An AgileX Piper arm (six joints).
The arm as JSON. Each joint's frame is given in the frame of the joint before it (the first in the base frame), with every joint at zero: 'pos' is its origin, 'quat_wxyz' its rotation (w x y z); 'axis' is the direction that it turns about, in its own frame. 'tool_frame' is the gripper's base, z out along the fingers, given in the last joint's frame.
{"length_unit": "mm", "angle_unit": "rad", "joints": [
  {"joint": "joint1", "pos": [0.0, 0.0, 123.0], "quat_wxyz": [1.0, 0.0, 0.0, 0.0], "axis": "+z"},
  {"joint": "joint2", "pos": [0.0, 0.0, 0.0], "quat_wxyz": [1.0, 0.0, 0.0, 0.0], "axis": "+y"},
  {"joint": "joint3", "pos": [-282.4, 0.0, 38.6], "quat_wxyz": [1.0, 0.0, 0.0, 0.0], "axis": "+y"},
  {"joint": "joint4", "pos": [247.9, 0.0, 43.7], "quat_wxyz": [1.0, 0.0, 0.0, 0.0], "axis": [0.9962, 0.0, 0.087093]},
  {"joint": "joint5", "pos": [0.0, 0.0, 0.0], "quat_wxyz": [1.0, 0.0, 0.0, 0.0], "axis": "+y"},
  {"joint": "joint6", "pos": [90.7, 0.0, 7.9], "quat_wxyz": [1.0, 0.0, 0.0, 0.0], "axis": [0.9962, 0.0, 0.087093]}
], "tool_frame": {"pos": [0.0, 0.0, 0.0], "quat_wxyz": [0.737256, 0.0, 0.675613, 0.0]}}
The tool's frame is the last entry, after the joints.
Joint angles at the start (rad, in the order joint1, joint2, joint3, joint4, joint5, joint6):
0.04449, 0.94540, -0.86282, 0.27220, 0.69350, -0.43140
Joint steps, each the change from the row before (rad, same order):
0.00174, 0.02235, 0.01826, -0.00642, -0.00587, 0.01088
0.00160, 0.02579, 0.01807, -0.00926, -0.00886, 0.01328
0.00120, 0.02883, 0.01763, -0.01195, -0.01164, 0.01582
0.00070, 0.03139, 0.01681, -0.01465, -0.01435, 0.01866
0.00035, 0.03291, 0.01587, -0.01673, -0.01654, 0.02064
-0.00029, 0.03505, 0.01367, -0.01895, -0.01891, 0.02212
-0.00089, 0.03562, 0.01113, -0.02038, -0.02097, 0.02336
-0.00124, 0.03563, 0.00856, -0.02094, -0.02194, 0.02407
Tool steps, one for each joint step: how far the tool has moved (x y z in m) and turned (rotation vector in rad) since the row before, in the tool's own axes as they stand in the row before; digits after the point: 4 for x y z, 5 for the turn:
0.0052, -0.0006, 0.0094, -0.00380, 0.03533, 0.01172
0.0051, -0.0010, 0.0102, -0.00129, 0.03649, 0.01220
0.0049, -0.0014, 0.0108, 0.00131, 0.03709, 0.01284
0.0046, -0.0017, 0.0112, 0.00402, 0.03682, 0.01354
0.0042, -0.0019, 0.0114, 0.00616, 0.03562, 0.01345
0.0036, -0.0022, 0.0114, 0.00855, 0.03354, 0.01277
0.0028, -0.0023, 0.0111, 0.01045, 0.02959, 0.01219
0.0021, -0.0023, 0.0106, 0.01127, 0.02586, 0.01157

